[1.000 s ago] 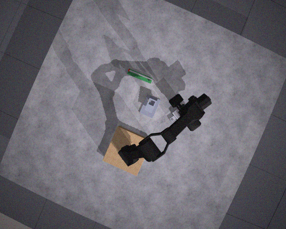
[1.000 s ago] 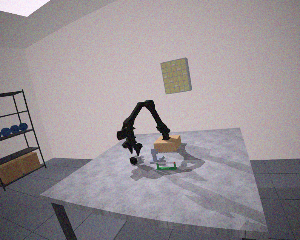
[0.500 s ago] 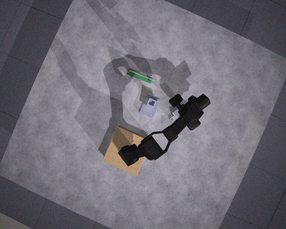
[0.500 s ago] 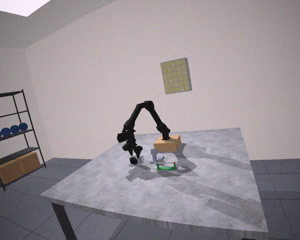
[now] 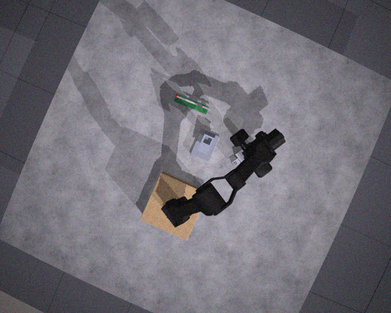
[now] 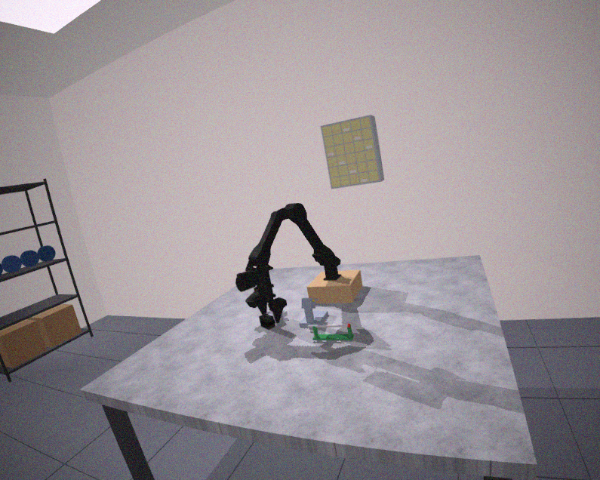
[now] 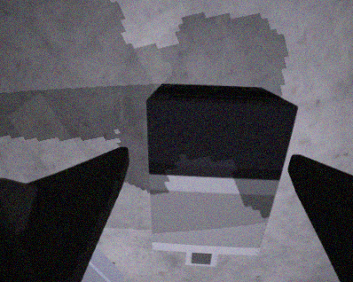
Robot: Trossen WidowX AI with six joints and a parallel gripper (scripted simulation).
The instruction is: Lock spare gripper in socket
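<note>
The spare gripper lies 2 cm behind my gripper tip and 1 cm to the left of it. From my gripper tip the other things lie so: green cradle (6 cm ahead, 29 cm to the left); socket mount (5 cm behind, 16 cm to the left, 3 cm above).
</note>
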